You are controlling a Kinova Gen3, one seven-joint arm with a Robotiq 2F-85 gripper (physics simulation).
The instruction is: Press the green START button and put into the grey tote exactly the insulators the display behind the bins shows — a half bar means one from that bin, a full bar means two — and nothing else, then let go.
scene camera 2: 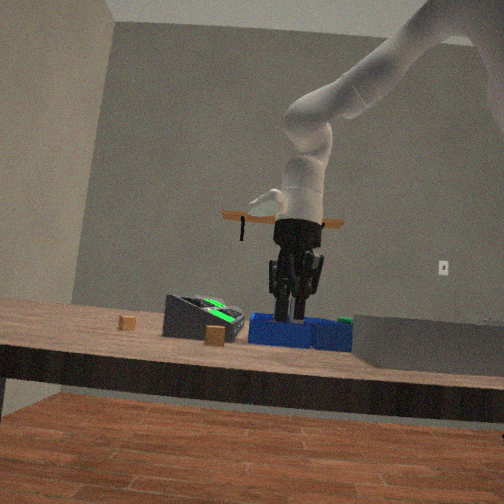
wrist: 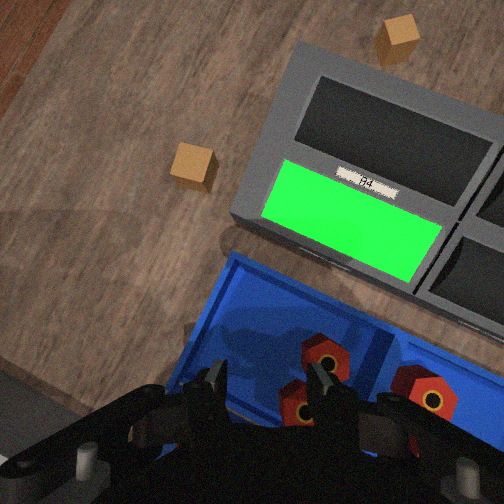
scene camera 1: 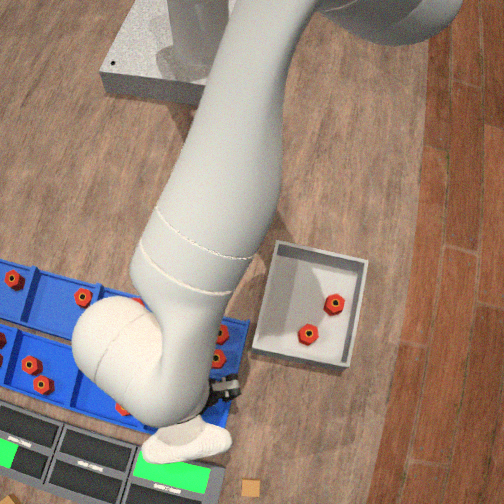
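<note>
My gripper (wrist: 267, 375) is open and empty, fingers down over the end compartment of the blue bins (scene camera 1: 227, 370). It also shows in the side view (scene camera 2: 291, 312), tips at the bin rim. Two red insulators (wrist: 327, 357) (wrist: 297, 405) lie in that compartment by my right finger. The grey tote (scene camera 1: 310, 305) holds two red insulators (scene camera 1: 334, 304) (scene camera 1: 308, 334). The display (wrist: 380, 190) shows a full green bar (wrist: 350, 220) behind this compartment and a half bar (scene camera 1: 7, 452) at the far left. A green patch (scene camera 2: 345, 320) behind the bins may be the START button.
More insulators sit in other bin compartments (scene camera 1: 82, 297) (scene camera 1: 30, 365) (wrist: 425, 395). Small wooden cubes (wrist: 192, 165) (wrist: 397, 32) lie by the display. My arm hides the middle bins from above. A grey base block (scene camera 1: 160, 55) stands at the far end.
</note>
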